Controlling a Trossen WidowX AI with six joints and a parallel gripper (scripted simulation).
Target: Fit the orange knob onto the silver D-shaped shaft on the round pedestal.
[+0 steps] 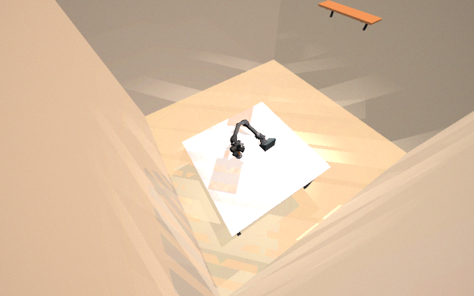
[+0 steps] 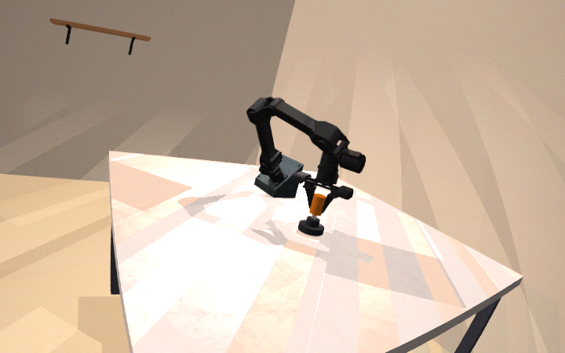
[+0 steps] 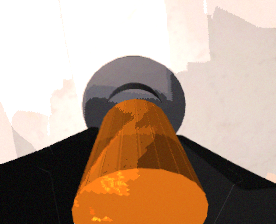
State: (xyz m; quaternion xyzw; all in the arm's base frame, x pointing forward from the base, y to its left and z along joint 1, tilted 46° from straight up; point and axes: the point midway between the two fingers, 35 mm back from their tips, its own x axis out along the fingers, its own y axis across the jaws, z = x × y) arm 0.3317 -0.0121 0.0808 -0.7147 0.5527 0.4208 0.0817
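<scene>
Now: gripper tip 3 cm below the orange knob. Also, from my gripper tip: round pedestal (4 cm below).
</scene>
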